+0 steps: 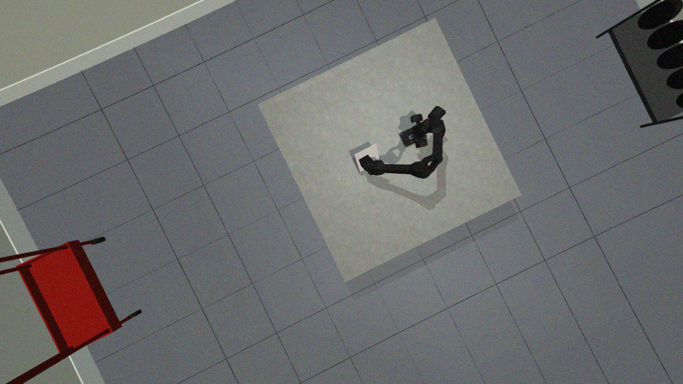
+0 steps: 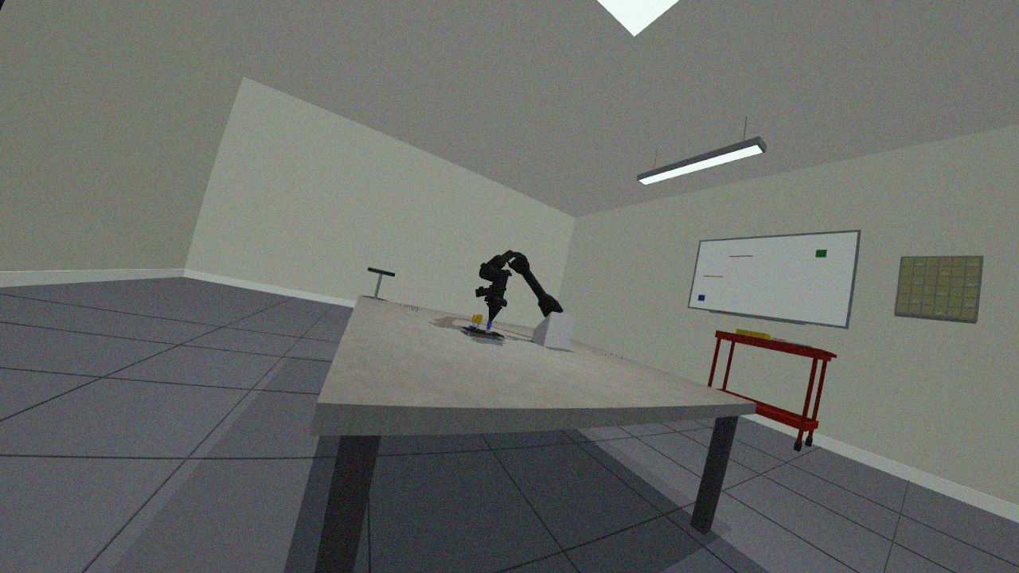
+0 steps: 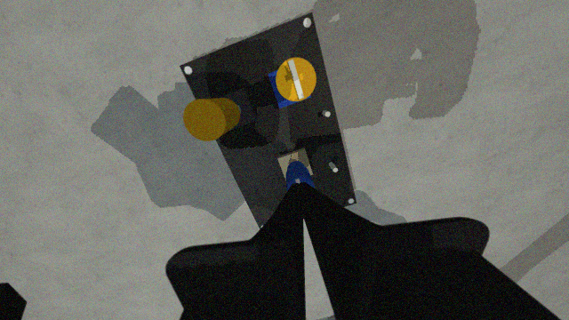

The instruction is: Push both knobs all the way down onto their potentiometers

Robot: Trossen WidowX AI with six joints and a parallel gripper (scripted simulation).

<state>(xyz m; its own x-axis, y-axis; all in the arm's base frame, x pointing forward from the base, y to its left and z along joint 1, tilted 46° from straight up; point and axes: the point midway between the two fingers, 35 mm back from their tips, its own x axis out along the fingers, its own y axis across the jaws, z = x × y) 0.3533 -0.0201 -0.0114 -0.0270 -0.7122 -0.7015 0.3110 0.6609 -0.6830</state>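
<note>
The blue knob lies 1 cm below my gripper tip.
</note>
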